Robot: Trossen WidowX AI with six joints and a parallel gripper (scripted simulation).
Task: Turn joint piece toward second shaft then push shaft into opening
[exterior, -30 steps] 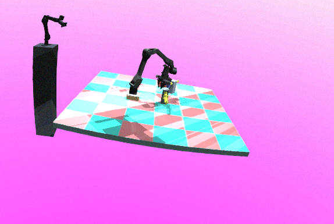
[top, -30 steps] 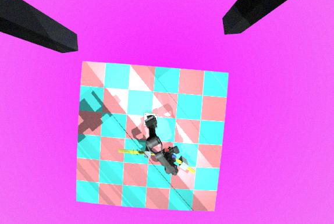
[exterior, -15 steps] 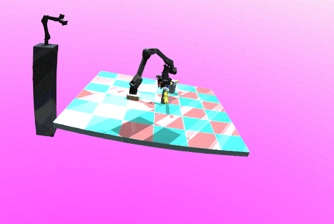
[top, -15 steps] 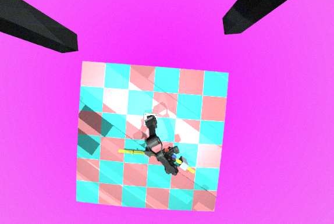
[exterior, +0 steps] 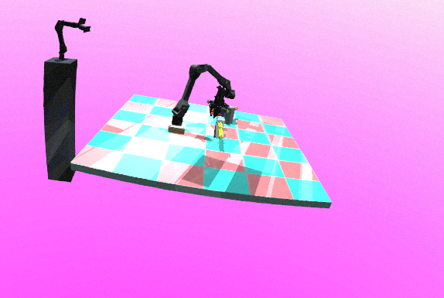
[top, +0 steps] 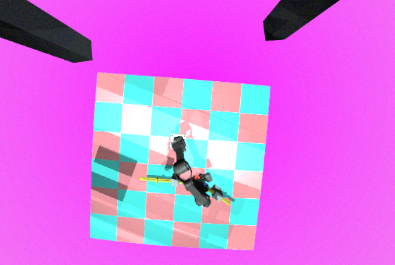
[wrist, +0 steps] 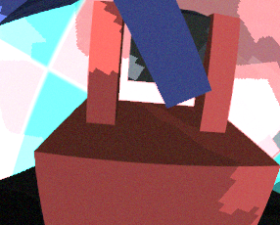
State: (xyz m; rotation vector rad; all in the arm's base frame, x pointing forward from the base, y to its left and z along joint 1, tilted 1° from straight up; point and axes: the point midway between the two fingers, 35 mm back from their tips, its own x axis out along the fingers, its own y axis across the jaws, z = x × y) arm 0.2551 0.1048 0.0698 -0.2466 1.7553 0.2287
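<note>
The red joint piece is 30 mm above my gripper tip, 20 mm ahead of it and 10 mm to the left of it.
</note>
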